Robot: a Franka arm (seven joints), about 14 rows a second.
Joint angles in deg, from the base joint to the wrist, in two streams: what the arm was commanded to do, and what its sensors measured. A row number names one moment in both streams.
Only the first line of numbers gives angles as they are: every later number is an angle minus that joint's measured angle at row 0.
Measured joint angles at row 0:
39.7 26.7 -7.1 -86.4 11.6 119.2 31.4
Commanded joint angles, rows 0 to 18:
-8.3 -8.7 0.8 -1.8 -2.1 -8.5 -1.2
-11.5 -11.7 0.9 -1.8 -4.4 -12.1 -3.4
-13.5 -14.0 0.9 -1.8 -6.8 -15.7 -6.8
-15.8 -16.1 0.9 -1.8 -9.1 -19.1 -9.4
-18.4 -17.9 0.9 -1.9 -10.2 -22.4 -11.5
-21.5 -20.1 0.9 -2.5 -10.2 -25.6 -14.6
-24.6 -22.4 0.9 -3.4 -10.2 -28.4 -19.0
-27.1 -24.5 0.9 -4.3 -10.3 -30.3 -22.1
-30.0 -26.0 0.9 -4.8 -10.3 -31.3 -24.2
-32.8 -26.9 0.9 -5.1 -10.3 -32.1 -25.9
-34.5 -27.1 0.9 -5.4 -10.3 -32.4 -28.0
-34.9 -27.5 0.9 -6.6 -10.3 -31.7 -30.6
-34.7 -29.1 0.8 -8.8 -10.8 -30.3 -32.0
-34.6 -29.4 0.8 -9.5 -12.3 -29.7 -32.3
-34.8 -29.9 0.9 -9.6 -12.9 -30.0 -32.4
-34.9 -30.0 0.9 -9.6 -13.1 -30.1 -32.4
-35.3 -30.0 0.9 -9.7 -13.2 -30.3 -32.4
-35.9 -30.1 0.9 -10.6 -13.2 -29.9 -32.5
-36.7 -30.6 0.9 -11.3 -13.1 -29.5 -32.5
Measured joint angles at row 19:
-35.0 -28.4 0.4 -8.1 -12.3 -31.3 -31.4
